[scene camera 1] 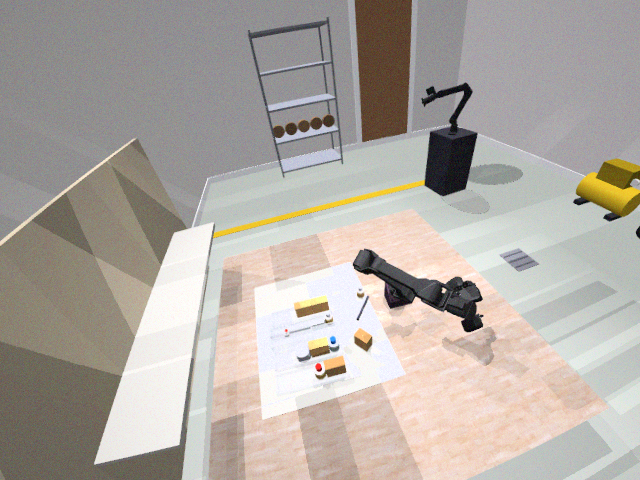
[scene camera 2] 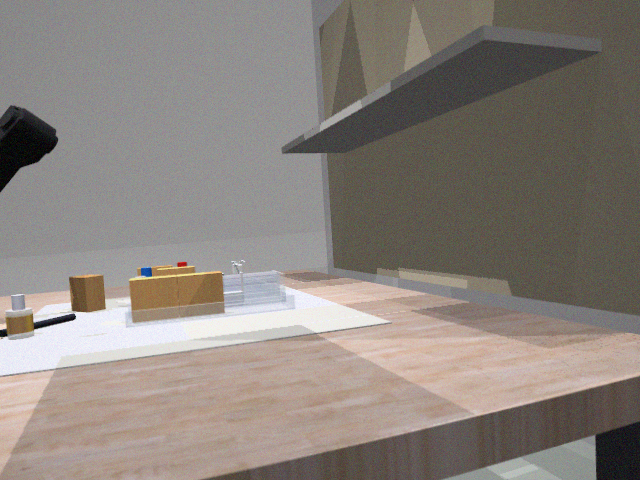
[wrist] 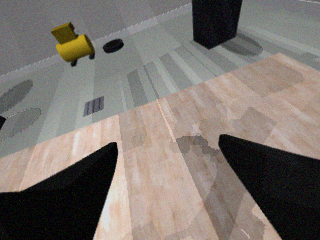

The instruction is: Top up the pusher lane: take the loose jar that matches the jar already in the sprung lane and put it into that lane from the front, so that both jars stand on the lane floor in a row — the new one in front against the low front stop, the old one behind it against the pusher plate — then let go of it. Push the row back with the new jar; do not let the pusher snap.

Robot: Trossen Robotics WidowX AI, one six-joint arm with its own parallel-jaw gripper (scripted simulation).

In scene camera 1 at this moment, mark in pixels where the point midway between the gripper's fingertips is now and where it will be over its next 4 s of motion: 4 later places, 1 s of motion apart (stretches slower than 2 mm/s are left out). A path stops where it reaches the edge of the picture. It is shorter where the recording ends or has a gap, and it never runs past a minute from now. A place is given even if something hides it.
My gripper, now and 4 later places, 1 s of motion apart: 477, 304; 419, 374; 336, 308; 360, 285; 360, 291
